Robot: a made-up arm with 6 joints.
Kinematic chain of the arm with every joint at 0, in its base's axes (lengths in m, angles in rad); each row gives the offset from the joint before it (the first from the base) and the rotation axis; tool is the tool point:
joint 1: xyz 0 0 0.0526 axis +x
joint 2: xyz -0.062 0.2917 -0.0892 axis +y
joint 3: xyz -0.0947 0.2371 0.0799 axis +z
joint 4: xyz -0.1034 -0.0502 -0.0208 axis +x
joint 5: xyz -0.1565 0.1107 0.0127 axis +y
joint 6: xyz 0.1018 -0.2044 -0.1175 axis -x
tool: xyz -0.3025 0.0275 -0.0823
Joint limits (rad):
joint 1: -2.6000..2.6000
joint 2: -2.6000..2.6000
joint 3: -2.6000..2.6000
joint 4: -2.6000..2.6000
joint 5: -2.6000..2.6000
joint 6: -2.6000..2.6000
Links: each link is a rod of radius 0.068 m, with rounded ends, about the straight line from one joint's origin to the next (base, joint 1, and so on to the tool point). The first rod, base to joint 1, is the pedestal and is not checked.
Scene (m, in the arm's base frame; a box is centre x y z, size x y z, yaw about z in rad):
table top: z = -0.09
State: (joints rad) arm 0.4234 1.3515 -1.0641 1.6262 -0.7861 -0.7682
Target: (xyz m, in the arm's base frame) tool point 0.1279 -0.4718 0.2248
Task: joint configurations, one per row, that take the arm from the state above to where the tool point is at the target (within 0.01 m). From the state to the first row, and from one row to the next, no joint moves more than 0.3 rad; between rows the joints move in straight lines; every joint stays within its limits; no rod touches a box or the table.
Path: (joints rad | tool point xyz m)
1: 0.6663 1.4285 -0.7888 1.6457 -0.6370 -0.8124 | -0.0294 0.6279 0.6940
2: 0.9093 1.5055 -0.5134 1.6652 -0.4879 -0.8565 | -0.0180 0.3281 0.8771
3: 1.1522 1.5824 -0.2381 1.6847 -0.3389 -0.9007 | 0.0122 -0.0193 0.8950
4: 1.3951 1.6594 0.0372 1.7042 -0.1898 -0.9449 | 0.0549 -0.3146 0.7468
5: 1.6380 1.7364 0.3126 1.7237 -0.0407 -0.9890 | 0.0982 -0.4757 0.4913
6: 1.8810 1.8134 0.5879 1.7433 0.1084 -1.0332 | 0.1279 -0.4718 0.2248

